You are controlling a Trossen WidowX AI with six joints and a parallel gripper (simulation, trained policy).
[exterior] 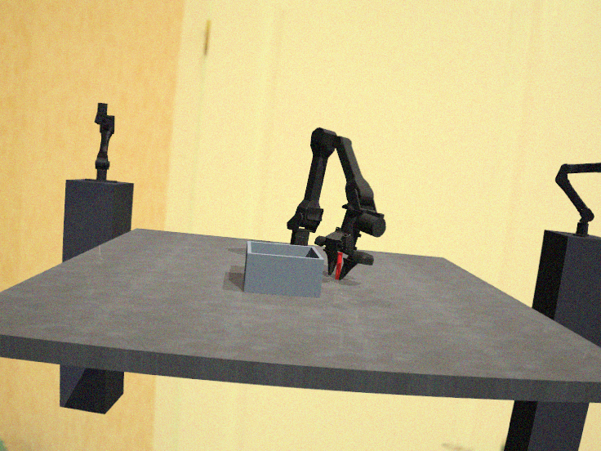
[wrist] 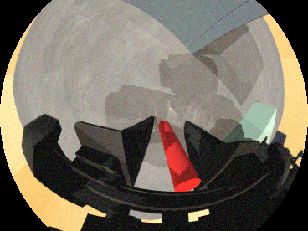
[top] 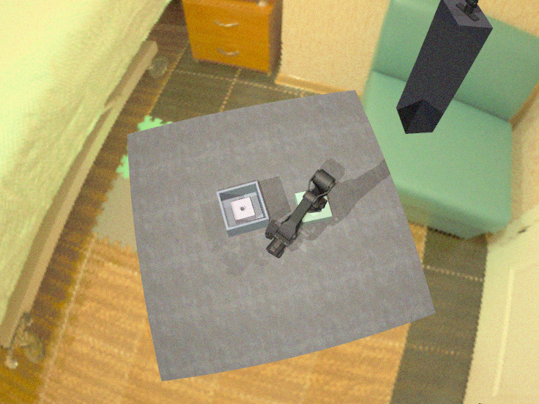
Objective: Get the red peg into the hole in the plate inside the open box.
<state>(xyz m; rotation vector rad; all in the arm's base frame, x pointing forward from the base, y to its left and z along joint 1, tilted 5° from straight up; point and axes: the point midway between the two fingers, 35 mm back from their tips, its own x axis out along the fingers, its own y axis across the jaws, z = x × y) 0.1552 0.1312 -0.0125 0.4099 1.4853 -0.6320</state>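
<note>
My gripper tip is 16 cm short of the pale plate, 15 cm to the left of it and 4 cm below it. Also, from my gripper tip: grey box: 16 cm ahead, 15 cm to the right, 2 cm above; red peg: 1 cm to the left, 4 cm above.
</note>
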